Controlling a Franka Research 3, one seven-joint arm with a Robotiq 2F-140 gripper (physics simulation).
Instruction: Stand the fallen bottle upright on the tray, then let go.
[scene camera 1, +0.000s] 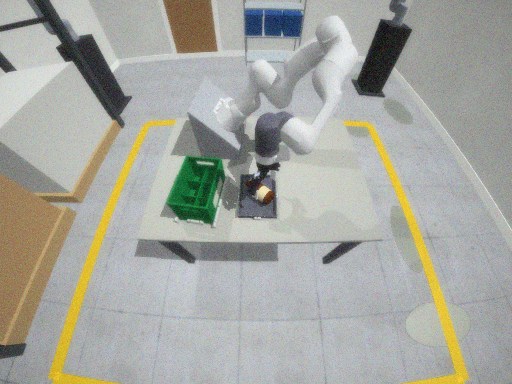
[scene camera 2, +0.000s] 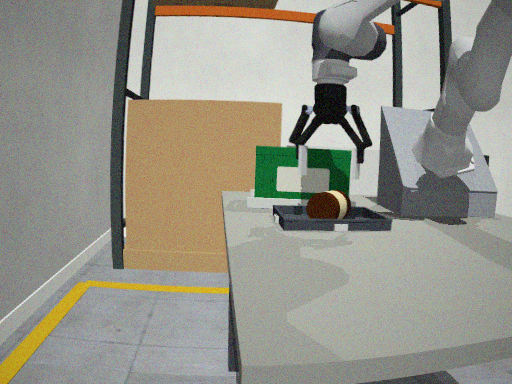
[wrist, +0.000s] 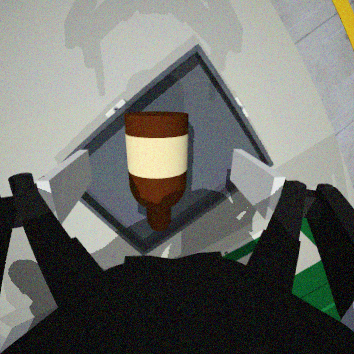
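Note:
The brown bottle with a cream label (scene camera 1: 265, 194) (scene camera 2: 326, 205) (wrist: 157, 157) lies on its side in the dark grey tray (scene camera 1: 250, 210) (scene camera 2: 310, 225) (wrist: 215, 125). In scene camera 1 its base points to the front right and its neck to the back left; in the wrist view its neck points down the picture. My gripper (scene camera 1: 262, 176) (scene camera 2: 329, 175) (wrist: 162, 164) is wide open and empty, pointing down above the bottle. In the wrist view the fingers stand apart on both sides of the bottle, not touching it.
A green divided crate (scene camera 1: 192, 212) (scene camera 2: 267, 172) (wrist: 312, 285) stands beside the tray, to its left in scene camera 1. A grey sloped block (scene camera 1: 200, 125) (scene camera 2: 400, 150) stands at the back left of the table in that view, next to the arm's base (scene camera 1: 230, 117) (scene camera 2: 442, 150).

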